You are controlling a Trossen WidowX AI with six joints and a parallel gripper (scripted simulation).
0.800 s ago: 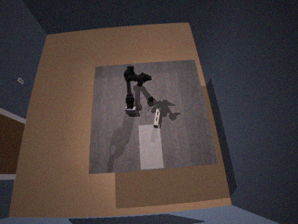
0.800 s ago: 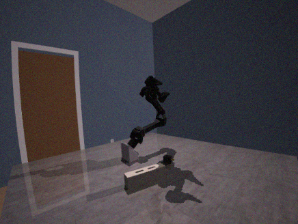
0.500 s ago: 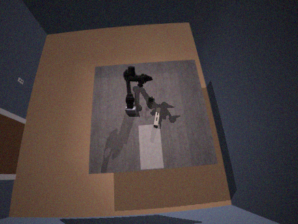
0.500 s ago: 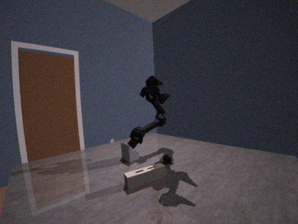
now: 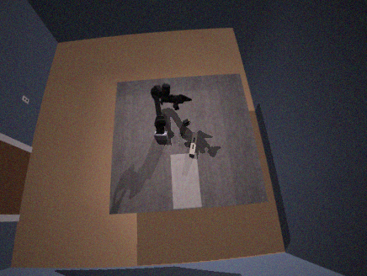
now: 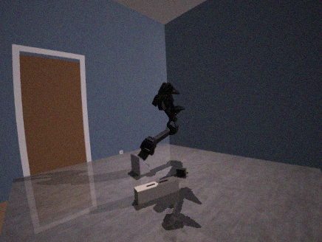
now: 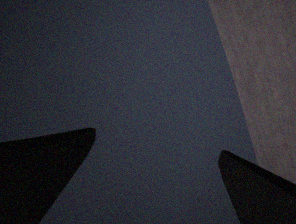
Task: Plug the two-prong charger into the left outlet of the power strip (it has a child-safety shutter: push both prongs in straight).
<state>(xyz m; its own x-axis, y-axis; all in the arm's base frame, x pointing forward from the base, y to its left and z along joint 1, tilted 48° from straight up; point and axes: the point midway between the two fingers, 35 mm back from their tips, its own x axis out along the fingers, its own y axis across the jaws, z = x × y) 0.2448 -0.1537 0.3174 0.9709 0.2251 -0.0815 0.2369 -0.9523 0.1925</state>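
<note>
My gripper tip is now 400 mm above the two-prong charger, 30 mm past it and 20 mm to the right of it.
</note>
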